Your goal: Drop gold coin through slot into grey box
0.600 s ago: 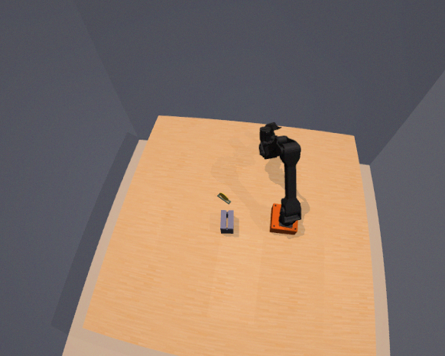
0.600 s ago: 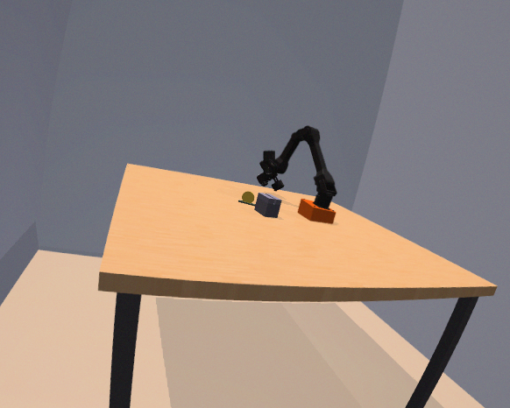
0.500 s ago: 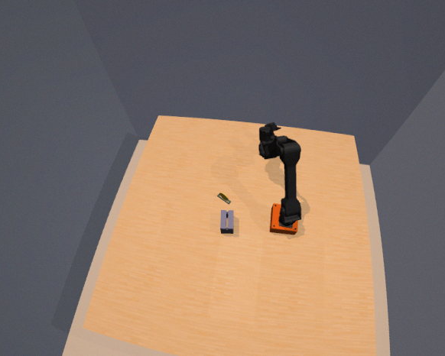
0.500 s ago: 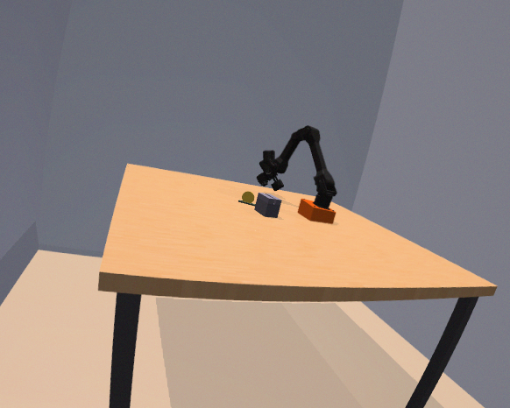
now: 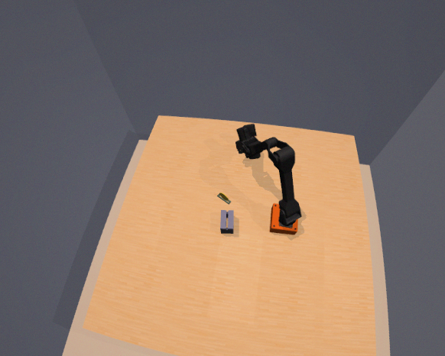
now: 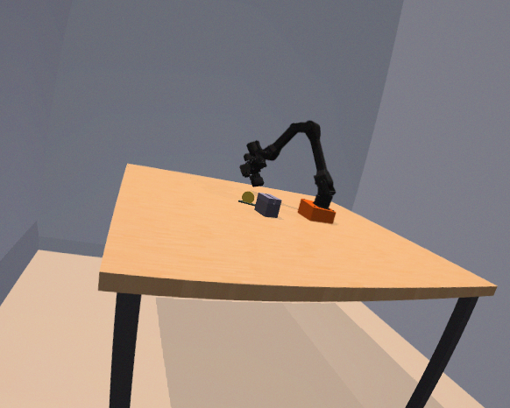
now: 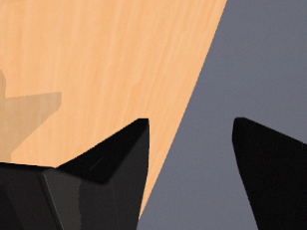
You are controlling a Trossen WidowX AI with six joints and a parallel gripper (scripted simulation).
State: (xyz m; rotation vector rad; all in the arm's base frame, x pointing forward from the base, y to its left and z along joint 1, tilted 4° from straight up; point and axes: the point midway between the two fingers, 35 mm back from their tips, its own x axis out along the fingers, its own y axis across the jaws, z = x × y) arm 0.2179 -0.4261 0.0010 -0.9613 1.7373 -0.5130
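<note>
The gold coin lies 10 cm ahead of my gripper tip, 37 cm to the left of it and 5 cm below it.
</note>
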